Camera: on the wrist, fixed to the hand. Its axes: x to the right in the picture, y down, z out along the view.
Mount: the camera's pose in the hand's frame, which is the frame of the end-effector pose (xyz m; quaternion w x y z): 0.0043 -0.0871 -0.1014 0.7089 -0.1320 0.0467 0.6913
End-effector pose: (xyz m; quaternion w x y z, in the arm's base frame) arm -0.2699 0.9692 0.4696 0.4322 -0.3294 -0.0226 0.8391
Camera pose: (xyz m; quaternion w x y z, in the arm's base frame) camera -0.1517 1.0018 0.4161 0.3161 0.3454 -0.1211 -0.8753
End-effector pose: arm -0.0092 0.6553 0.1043 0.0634 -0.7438 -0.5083 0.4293
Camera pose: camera 0.0015 0.7349 0.2113 0.3263 0.9071 -0.1001 -0.2463
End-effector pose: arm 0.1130 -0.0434 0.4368 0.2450 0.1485 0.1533 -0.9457
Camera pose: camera 0.0859 0.0641 0.3620 0.8399 0.2231 0.1423 -0.4739
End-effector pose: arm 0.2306 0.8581 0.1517 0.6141 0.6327 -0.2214 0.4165
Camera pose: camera 0.2761 0.9695 0.0932 0.2413 0.1950 -0.6206 0.7201
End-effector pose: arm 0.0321 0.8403 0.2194 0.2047 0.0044 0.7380 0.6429
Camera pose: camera 0.0193 0.7303 0.1444 0.3332 -0.4563 -0.4448 -0.6949
